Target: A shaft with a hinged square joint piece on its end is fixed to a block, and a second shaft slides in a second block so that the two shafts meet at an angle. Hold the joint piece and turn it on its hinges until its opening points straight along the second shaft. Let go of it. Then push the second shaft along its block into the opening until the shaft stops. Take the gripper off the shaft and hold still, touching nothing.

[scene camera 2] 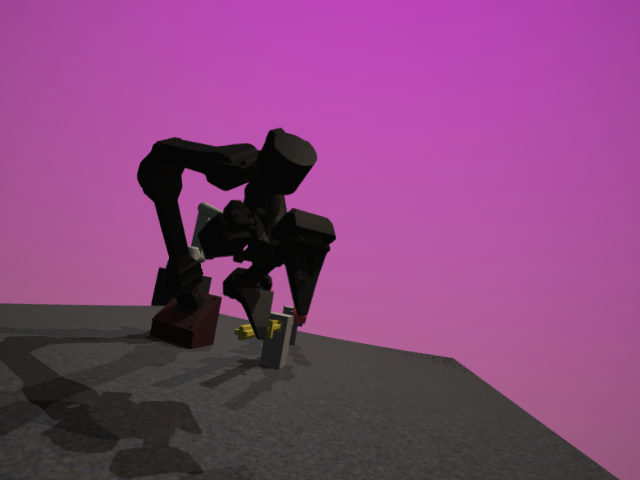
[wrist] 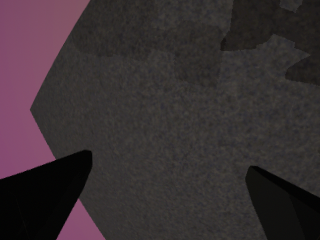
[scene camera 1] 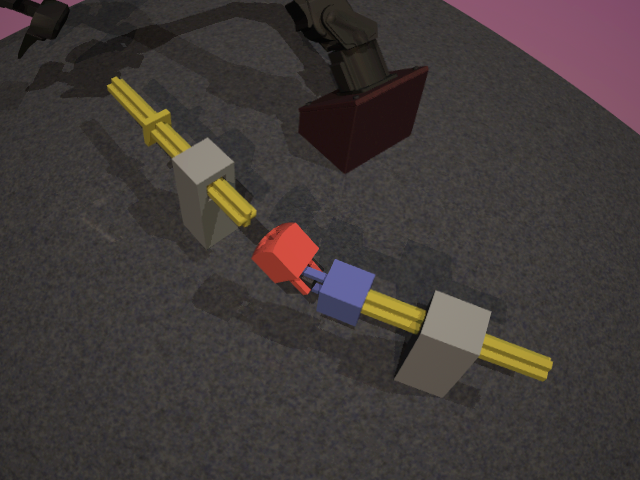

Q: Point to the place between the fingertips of the gripper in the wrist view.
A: At 171,166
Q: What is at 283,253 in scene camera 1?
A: A red joint piece.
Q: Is the gripper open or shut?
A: Open.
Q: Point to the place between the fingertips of the gripper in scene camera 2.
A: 280,328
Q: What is the gripper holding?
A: Nothing.
